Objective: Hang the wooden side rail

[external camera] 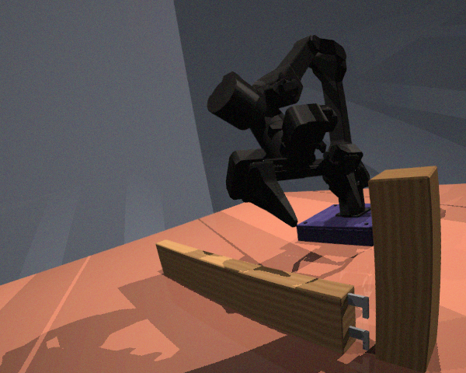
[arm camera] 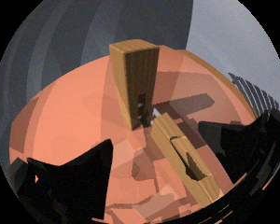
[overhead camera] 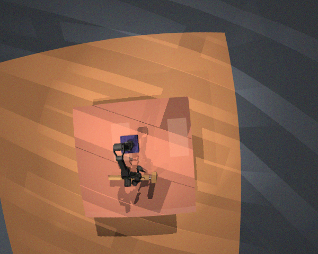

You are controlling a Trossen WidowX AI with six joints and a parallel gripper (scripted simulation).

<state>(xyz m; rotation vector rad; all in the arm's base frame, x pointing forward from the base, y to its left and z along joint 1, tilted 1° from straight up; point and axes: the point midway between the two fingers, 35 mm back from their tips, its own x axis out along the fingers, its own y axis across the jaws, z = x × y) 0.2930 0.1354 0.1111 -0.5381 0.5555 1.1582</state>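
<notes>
The headboard post lies 20 mm ahead of my gripper tip, 100 mm to the left of it and 40 mm below it.
</notes>
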